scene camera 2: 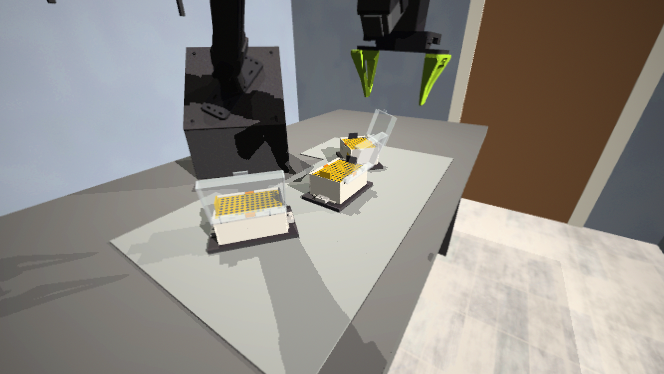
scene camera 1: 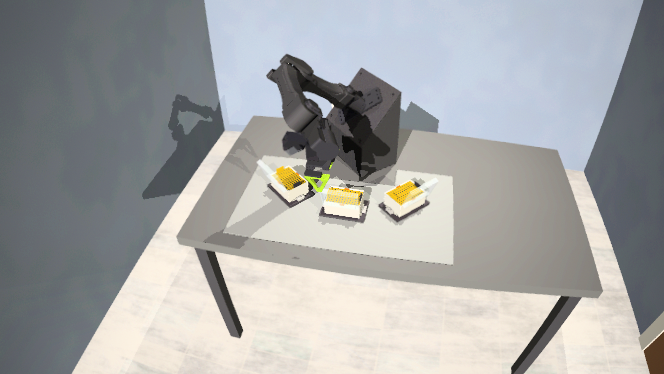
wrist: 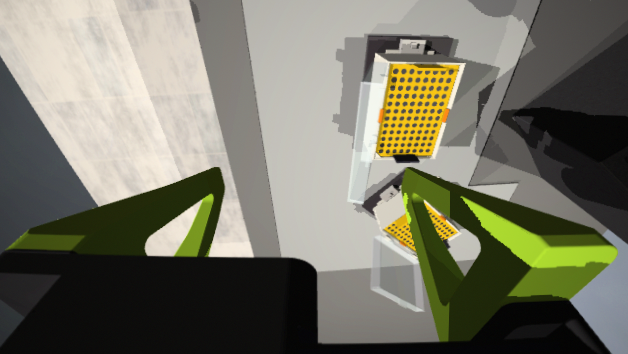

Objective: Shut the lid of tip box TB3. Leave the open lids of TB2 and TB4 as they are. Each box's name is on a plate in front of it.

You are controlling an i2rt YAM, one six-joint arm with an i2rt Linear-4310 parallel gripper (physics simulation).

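Frame: origin at the arm's base, x back, y up, z left, level; millimetres.
Seen in the pictures: gripper, between the fingertips: (scene camera 2: 392, 100) (scene camera 1: 323, 180) (wrist: 313, 177); arm's base, origin of its link: (scene camera 2: 234, 86) (scene camera 1: 360, 106).
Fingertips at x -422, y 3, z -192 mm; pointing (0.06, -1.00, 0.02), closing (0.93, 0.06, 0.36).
Note:
Pixels of each thing's top centre, then the offset from my fingertips to it. "spot": a spot on its surface instead. Level surfaces: height alone.
- middle box, a spot on its surface: (scene camera 2: 327, 187) spot: dx +122, dy -189, dz +21 mm
- third box, centre of its top: (scene camera 2: 249, 196) (scene camera 1: 291, 175) dx +244, dy -163, dz -93 mm
- pale mat, height of its surface: dy -229 mm
- grey table, height of its surface: dy -232 mm
Three white tip boxes with yellow racks stand with clear lids open. The middle box (scene camera 1: 343, 206) (scene camera 2: 327, 187) (wrist: 417, 110) has its lid (scene camera 2: 374, 152) (wrist: 360, 145) raised along its front-edge side. The box at scene camera 1's right (scene camera 1: 406, 202) (scene camera 2: 357, 147) (wrist: 392, 210) is TB2, its lid (scene camera 1: 429, 186) (scene camera 2: 384, 123) (wrist: 397, 275) tilted back. The third box (scene camera 1: 290, 185) (scene camera 2: 252, 227) has its lid (scene camera 1: 266, 169) (scene camera 2: 240, 184) upright. No TB3 or TB4 plate is readable. My gripper (scene camera 1: 326, 179) (scene camera 2: 395, 100) (wrist: 313, 177) is open and empty, raised above the boxes.
The boxes stand on a pale mat (scene camera 1: 425, 245) (scene camera 2: 320, 280) on a grey table (scene camera 1: 520, 220) (scene camera 2: 45, 340). The dark arm base block (scene camera 1: 382, 120) (scene camera 2: 235, 150) is behind the boxes. The table's front edge and the floor (wrist: 140, 95) are at the left in the wrist view.

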